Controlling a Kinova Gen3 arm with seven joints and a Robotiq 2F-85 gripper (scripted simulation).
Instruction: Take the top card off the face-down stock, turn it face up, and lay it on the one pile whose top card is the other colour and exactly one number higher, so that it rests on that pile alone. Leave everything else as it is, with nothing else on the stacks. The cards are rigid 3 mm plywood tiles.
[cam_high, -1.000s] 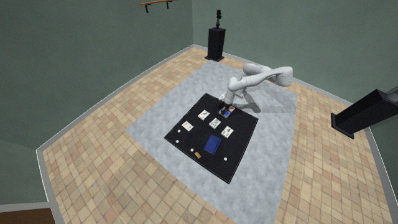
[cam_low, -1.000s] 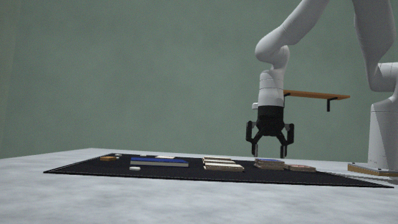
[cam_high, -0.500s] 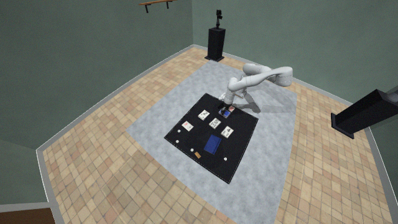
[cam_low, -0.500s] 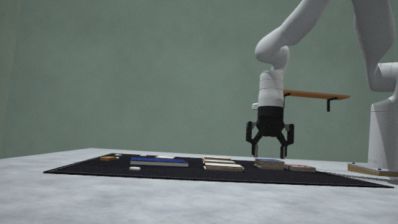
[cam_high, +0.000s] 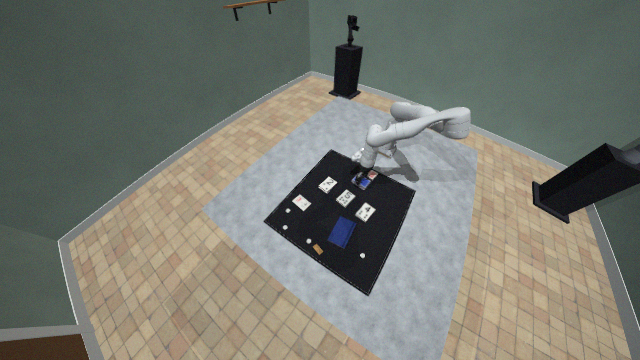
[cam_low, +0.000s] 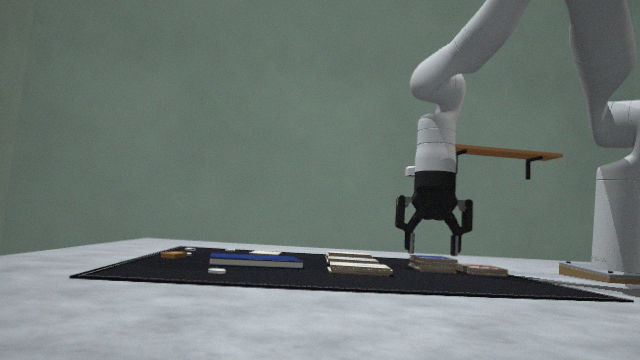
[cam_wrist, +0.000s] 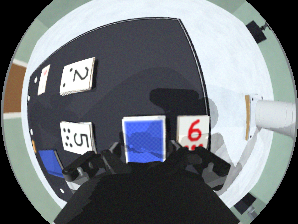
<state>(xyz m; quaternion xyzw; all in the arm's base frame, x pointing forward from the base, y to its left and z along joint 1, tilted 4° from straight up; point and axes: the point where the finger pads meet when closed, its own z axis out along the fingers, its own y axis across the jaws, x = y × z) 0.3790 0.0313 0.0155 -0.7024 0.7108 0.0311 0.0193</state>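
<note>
The blue-backed card lies 20 mm below my hand.
</note>
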